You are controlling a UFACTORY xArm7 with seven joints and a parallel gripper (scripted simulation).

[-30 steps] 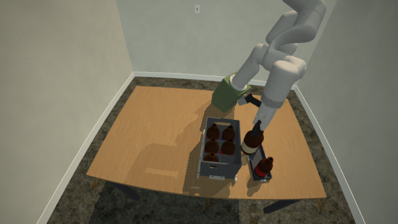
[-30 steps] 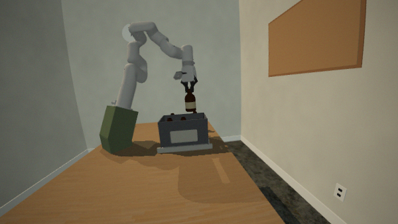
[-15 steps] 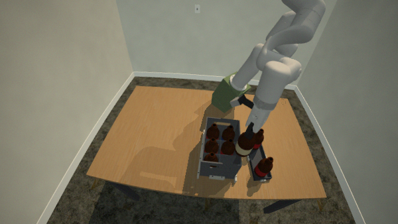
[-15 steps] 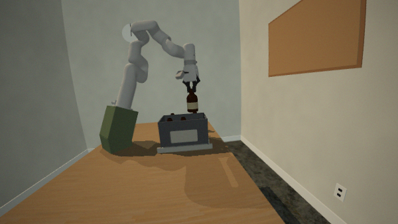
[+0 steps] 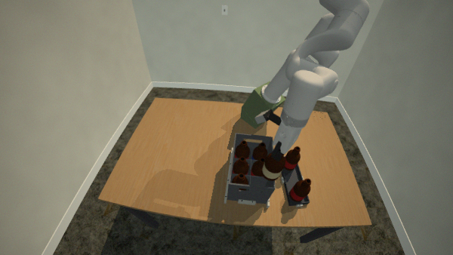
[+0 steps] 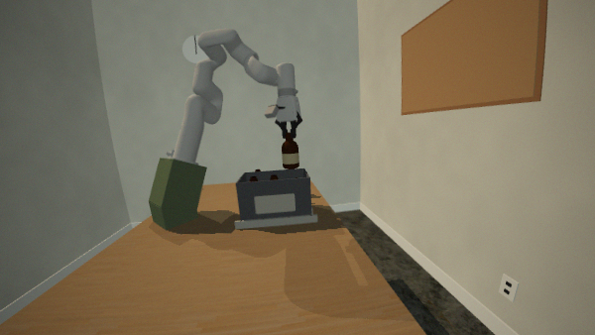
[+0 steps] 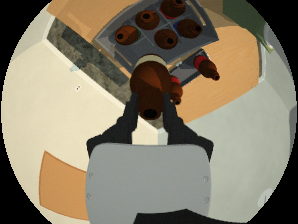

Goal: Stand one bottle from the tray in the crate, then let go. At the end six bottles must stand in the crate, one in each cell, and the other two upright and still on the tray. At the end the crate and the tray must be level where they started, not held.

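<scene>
Now: the bottle 70 mm below my hand. The rest, counted from my hand: grey crate: 250 mm below, 80 mm to the right, 70 mm behind; narrow tray: 320 mm below, 150 mm to the left, 100 mm behind.
</scene>
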